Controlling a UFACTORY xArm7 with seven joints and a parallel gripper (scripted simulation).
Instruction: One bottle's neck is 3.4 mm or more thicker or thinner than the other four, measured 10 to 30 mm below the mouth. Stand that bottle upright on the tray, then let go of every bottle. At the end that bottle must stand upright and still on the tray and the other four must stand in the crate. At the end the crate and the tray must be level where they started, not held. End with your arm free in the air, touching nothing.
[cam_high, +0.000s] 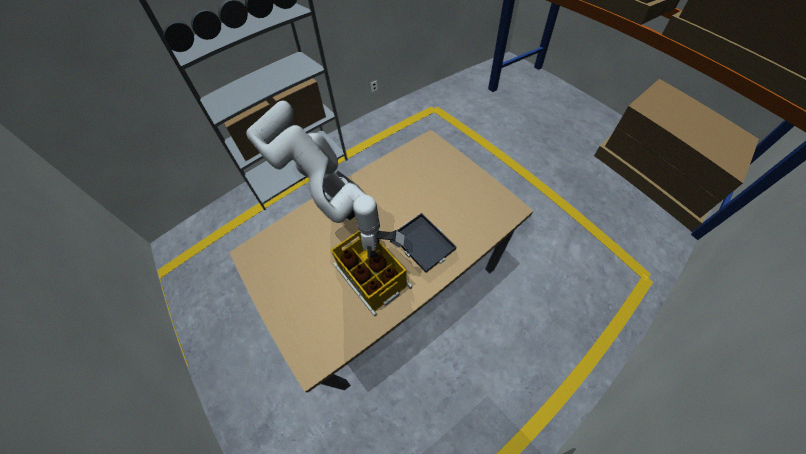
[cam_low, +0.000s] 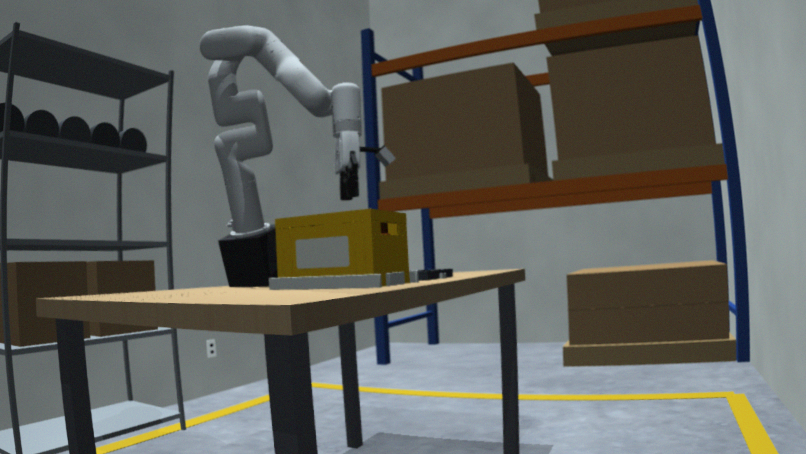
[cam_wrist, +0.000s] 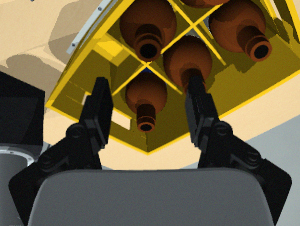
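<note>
Right now my hand is 9 cm short of the bottle and 15 cm above it. From my hand the other things lie so: tray (25 cm to the left, 23 cm below); then crate (4 cm to the right, 16 cm below).
</note>
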